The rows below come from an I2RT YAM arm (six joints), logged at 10 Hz.
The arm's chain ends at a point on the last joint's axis. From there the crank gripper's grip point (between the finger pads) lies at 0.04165 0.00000 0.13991 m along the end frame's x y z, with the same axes.
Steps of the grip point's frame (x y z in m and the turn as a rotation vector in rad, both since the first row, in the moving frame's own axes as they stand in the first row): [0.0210, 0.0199, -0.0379, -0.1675, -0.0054, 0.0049]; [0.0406, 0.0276, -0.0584, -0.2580, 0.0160, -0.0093]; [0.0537, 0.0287, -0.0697, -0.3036, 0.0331, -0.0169]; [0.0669, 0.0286, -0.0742, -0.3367, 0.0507, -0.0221]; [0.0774, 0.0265, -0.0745, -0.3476, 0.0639, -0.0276]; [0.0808, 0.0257, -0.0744, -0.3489, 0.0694, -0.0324]
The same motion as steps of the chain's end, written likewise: [0.0218, -0.0036, -0.0361, -0.1675, -0.0054, 0.0049]; [0.0382, -0.0076, -0.0531, -0.2580, 0.0160, -0.0093]; [0.0488, -0.0122, -0.0620, -0.3036, 0.0331, -0.0169]; [0.0595, -0.0163, -0.0643, -0.3367, 0.0507, -0.0221]; [0.0681, -0.0194, -0.0634, -0.3476, 0.0639, -0.0276]; [0.0706, -0.0201, -0.0630, -0.3489, 0.0694, -0.0324]
